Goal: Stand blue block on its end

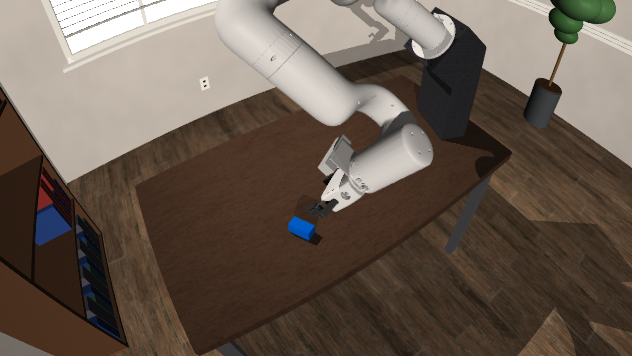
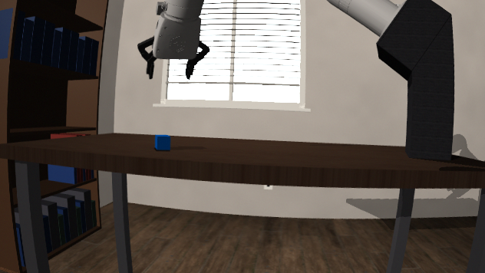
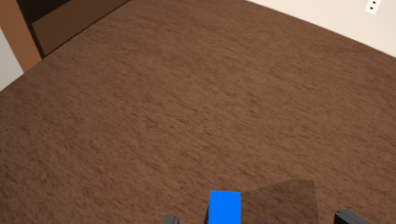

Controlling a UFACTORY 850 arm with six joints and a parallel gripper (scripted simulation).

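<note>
Right now my hand is 17 cm above the blue block, 6 cm to the left of it and 2 cm short of it.
</note>
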